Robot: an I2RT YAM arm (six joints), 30 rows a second.
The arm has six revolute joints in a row. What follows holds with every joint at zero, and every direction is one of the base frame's. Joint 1 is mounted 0.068 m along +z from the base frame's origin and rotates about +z. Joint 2 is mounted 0.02 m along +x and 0.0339 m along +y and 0.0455 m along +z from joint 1 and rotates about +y. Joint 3 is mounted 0.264 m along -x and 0.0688 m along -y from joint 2 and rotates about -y. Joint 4 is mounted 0.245 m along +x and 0.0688 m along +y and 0.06 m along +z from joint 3 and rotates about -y. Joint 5 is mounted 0.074 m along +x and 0.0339 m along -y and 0.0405 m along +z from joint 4 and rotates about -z. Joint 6 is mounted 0.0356 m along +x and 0.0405 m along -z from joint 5 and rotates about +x. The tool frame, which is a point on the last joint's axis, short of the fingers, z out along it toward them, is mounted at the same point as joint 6; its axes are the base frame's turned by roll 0, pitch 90 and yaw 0 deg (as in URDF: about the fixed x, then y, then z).
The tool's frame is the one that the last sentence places.
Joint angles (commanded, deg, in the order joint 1, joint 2, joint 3, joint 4, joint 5, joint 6), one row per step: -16.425, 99.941, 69.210, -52.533, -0.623, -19.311; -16.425, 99.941, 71.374, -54.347, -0.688, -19.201; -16.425, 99.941, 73.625, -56.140, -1.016, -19.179; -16.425, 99.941, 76.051, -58.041, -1.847, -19.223; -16.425, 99.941, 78.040, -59.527, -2.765, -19.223; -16.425, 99.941, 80.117, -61.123, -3.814, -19.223; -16.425, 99.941, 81.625, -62.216, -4.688, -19.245; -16.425, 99.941, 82.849, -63.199, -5.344, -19.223; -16.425, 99.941, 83.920, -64.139, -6.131, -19.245; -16.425, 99.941, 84.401, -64.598, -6.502, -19.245
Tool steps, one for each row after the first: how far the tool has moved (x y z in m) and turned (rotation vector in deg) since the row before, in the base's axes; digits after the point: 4 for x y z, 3 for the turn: 0.0032, -0.0009, 0.0092, -0.024, -0.356, -0.101; 0.0031, -0.0007, 0.0097, 0.185, -0.532, 0.020; 0.0031, -0.0004, 0.0106, 0.635, -0.736, 0.156; 0.0024, -0.0001, 0.0088, 0.729, -0.739, 0.133; 0.0021, 0.0000, 0.0093, 0.858, -0.754, 0.161; 0.0015, 0.0001, 0.0068, 0.706, -0.643, 0.162; 0.0009, 0.0002, 0.0055, 0.556, -0.413, 0.088; 0.0006, 0.0003, 0.0048, 0.703, -0.346, 0.155; 0.0002, 0.0002, 0.0021, 0.344, -0.124, 0.063
